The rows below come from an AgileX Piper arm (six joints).
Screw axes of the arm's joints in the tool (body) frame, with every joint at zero. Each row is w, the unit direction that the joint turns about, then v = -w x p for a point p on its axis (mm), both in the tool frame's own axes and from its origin. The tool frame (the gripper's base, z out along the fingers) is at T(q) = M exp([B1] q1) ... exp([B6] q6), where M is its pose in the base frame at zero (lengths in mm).
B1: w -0.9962 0 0.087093 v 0 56.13 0
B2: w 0 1 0 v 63.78 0 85.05
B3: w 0 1 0 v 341.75 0 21.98
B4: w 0 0 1 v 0 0 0
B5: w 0 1 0 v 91 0 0
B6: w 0 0 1 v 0 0 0
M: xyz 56.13 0 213.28 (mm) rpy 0 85.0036 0 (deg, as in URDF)
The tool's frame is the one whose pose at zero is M.
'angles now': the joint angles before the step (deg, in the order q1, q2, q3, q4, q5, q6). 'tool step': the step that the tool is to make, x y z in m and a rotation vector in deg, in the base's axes. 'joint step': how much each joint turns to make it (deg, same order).
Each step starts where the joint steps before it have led.
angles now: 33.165, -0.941, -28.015, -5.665, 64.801, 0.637
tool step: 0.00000, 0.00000, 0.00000, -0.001, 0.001, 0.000
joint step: 0.000, 0.001, 0.000, 0.000, 0.001, 0.000
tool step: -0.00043, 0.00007, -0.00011, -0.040, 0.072, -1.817
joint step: -1.808, 0.000, -0.001, -0.002, 0.083, 0.002
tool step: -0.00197, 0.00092, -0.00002, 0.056, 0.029, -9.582
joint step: -9.631, -0.002, 0.002, 0.082, 0.000, -0.006
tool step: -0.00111, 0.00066, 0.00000, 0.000, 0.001, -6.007
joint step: -6.001, 0.001, 0.000, -0.005, 0.001, 0.005
